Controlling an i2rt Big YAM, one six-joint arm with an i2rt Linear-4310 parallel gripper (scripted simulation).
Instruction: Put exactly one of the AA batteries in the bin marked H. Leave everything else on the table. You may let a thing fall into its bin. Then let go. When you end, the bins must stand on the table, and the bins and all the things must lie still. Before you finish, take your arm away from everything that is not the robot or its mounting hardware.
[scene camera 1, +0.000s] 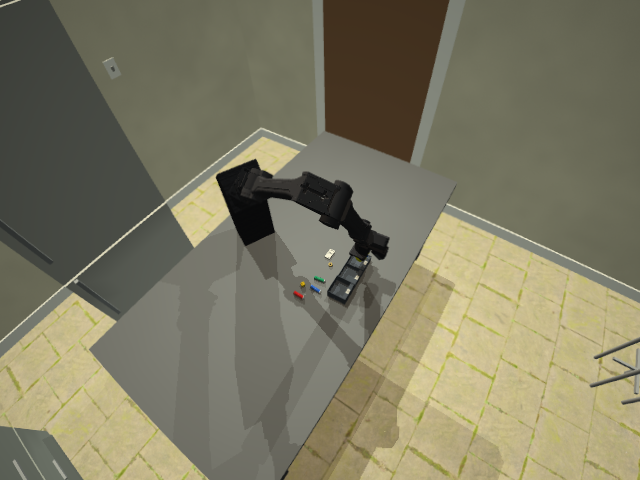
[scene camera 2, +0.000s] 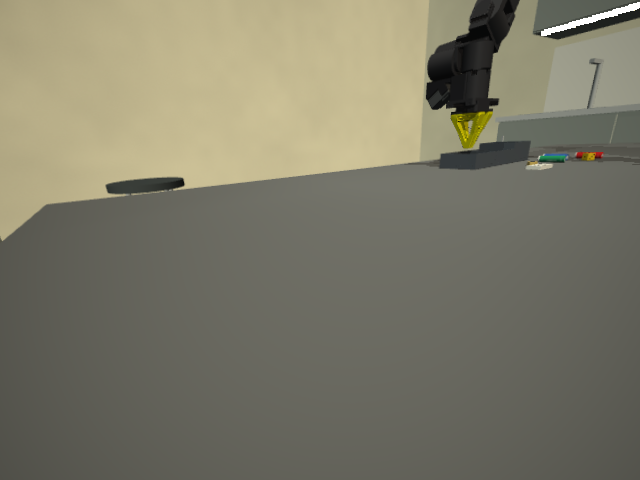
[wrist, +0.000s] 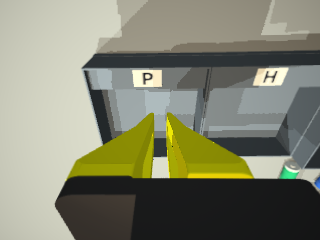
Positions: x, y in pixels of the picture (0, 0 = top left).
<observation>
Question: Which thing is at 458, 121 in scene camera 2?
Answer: The gripper.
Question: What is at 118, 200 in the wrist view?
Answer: The gripper.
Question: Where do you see a dark bin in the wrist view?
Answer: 237, 108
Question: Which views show the dark bin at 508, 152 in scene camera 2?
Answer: Scene camera 1, scene camera 2 and the wrist view: all of them.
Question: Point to a dark bin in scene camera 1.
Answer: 343, 285
</observation>
